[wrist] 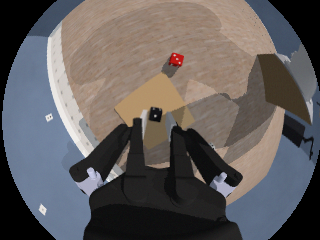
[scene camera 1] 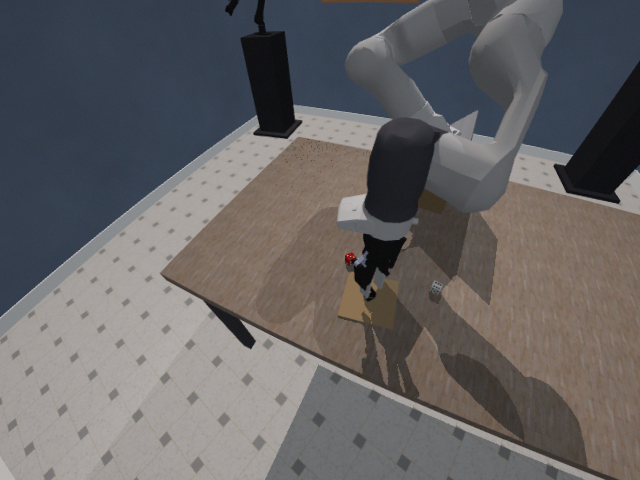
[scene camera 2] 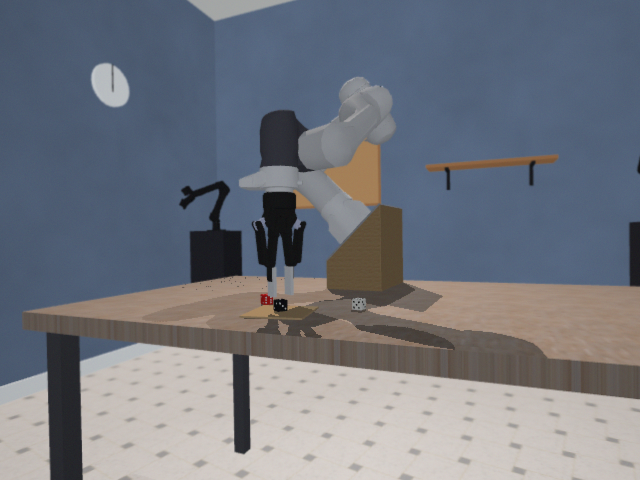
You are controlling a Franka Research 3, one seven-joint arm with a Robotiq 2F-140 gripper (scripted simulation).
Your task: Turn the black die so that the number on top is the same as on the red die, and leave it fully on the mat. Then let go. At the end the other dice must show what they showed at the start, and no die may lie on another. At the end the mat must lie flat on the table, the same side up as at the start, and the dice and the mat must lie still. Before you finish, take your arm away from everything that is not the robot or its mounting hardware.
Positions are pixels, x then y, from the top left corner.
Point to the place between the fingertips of my gripper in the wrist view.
156,117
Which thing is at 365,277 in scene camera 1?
My gripper.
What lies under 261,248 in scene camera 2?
My gripper.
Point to a tan mat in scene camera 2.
266,311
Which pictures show the tan mat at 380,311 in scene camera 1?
The wrist view, scene camera 1 and scene camera 2: all of them.
